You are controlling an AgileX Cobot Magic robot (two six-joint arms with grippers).
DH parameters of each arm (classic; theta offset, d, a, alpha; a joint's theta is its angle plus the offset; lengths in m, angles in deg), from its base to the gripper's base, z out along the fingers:
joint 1: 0 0.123 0 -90
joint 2: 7.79 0 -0.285 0
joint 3: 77.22 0 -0.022 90
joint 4: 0 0.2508 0 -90
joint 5: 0 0 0.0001 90
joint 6: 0 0.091 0 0
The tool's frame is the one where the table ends.
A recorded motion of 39 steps. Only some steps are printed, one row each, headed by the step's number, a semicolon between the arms.
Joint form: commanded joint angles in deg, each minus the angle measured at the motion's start. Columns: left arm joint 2, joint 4, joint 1, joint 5, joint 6, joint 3; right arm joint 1, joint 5, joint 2, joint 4, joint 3, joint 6.
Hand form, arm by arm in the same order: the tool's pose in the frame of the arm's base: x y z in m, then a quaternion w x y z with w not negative. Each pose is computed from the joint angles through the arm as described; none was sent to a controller.
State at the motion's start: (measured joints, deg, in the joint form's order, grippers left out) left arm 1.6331 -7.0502 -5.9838 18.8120 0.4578 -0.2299; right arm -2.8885 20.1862 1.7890 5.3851 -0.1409 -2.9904
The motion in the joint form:
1: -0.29 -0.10 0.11 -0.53 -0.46 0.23; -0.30 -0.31 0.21 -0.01 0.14 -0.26
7: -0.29 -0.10 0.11 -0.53 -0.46 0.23; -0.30 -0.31 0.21 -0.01 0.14 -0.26
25: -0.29 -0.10 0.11 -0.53 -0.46 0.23; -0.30 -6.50 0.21 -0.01 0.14 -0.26
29: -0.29 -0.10 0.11 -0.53 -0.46 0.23; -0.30 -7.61 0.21 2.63 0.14 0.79
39: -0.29 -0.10 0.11 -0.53 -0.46 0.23; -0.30 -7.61 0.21 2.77 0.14 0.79
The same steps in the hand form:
1: 0.0549 -0.0092 0.1833 0.60664 0.00560 0.79062 -0.08288; 0.0556 -0.0002 0.1801 0.59623 0.02549 0.80239 0.00559
7: 0.0549 -0.0092 0.1833 0.60664 0.00560 0.79062 -0.08288; 0.0556 -0.0002 0.1801 0.59623 0.02549 0.80239 0.00559
25: 0.0549 -0.0092 0.1833 0.60664 0.00560 0.79062 -0.08288; 0.0579 -0.0012 0.1896 0.63854 0.02758 0.76909 0.00176
29: 0.0549 -0.0092 0.1833 0.60664 0.00560 0.79062 -0.08288; 0.0582 -0.0005 0.1915 0.64589 0.04884 0.76145 0.02532
39: 0.0549 -0.0092 0.1833 0.60664 0.00560 0.79062 -0.08288; 0.0582 -0.0004 0.1915 0.64588 0.04957 0.76138 0.02629

